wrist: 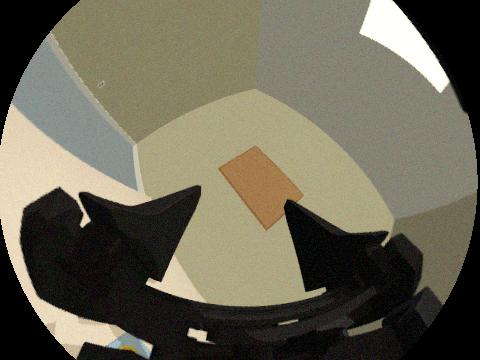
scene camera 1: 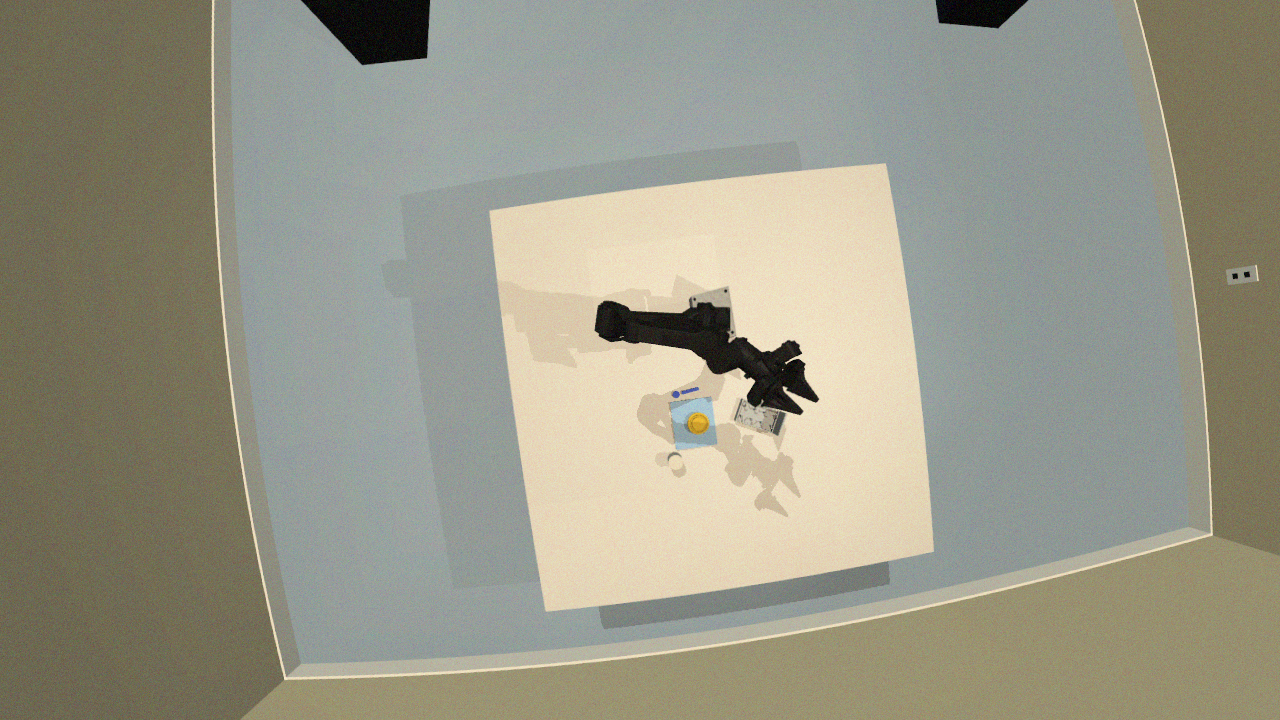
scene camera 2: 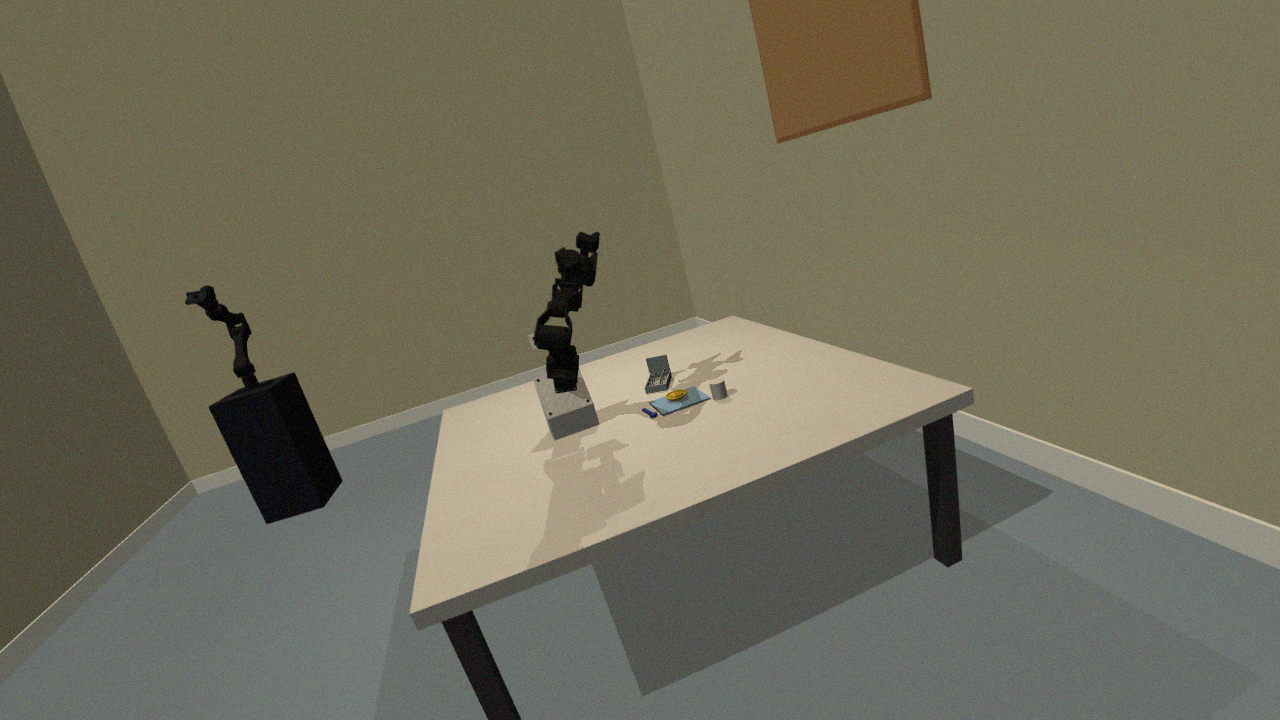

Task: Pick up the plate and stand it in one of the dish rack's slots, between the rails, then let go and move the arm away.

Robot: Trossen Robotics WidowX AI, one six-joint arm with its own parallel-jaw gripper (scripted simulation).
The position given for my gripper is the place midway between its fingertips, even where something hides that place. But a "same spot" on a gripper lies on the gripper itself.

My gripper shows in the wrist view (244, 197), in scene camera 1 and in scene camera 2. The same spot on my gripper: (scene camera 2: 586, 243) is (scene camera 1: 750, 389).
